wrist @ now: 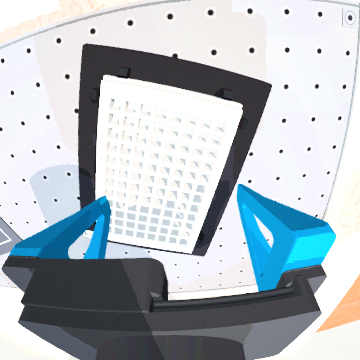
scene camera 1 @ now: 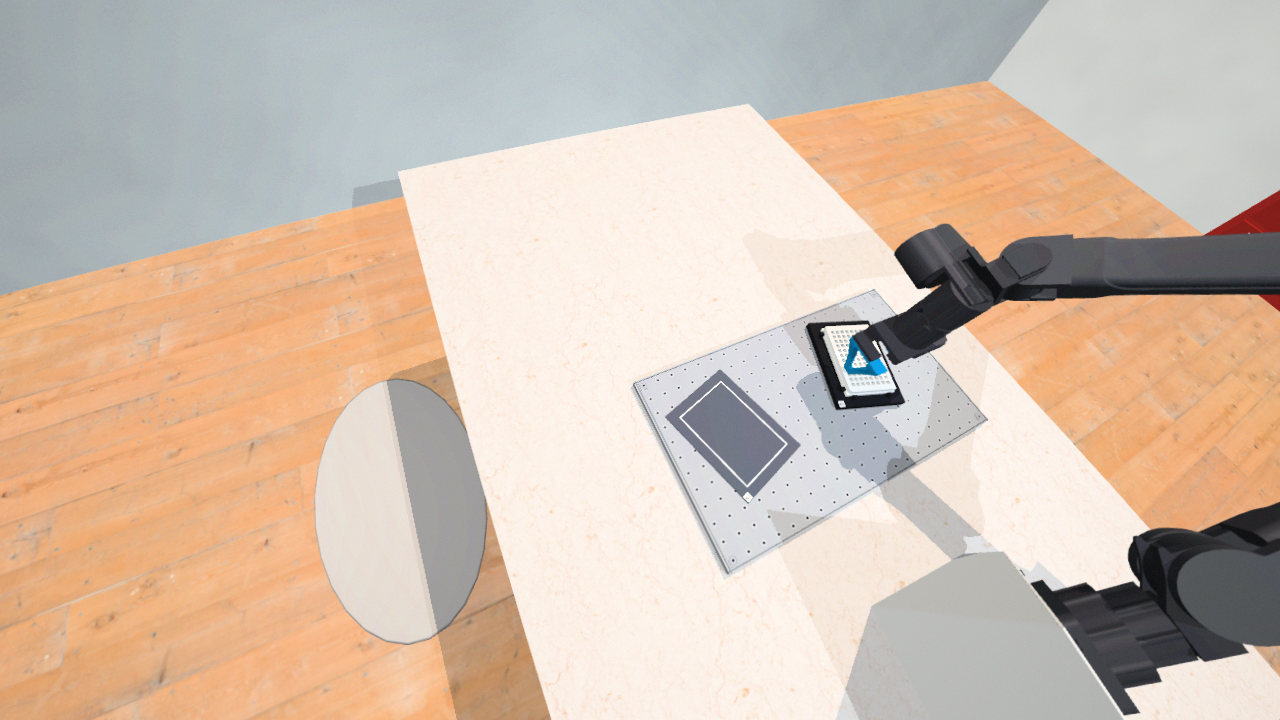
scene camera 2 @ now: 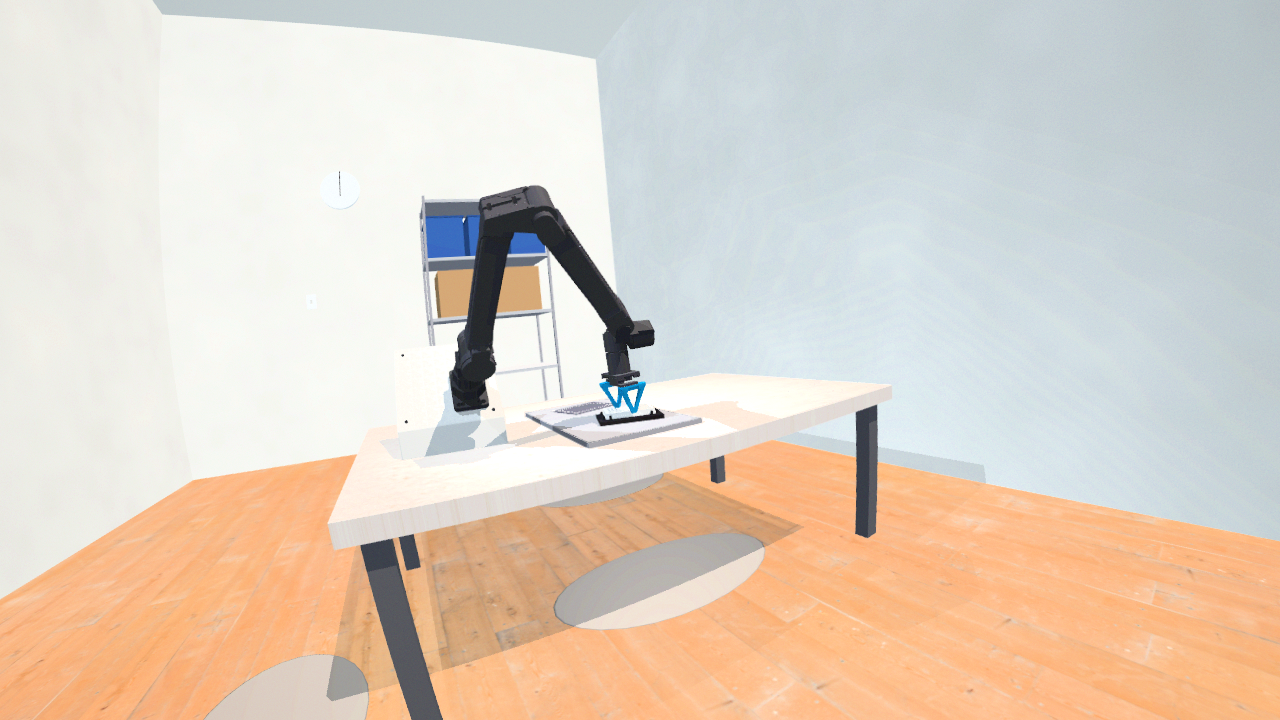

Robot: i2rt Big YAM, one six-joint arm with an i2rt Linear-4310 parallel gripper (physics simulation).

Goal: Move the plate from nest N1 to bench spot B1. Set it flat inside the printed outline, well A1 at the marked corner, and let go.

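The white well plate sits in nest N1, a black frame with a small white mark at one corner. My gripper is open and empty, pointing down low over the plate. In the wrist view the left fingertip overlaps the plate's left edge, and the right fingertip shows beyond the nest's right edge. The plate looks turned relative to the fingers. Bench spot B1 is a dark rectangle with a white outline and a white marked corner. Whether the fingertips touch the plate cannot be told.
Nest and spot are on a perforated grey board on the pale table. A pale box-like block stands by the arm's base. A shelf rack stands behind the arm.
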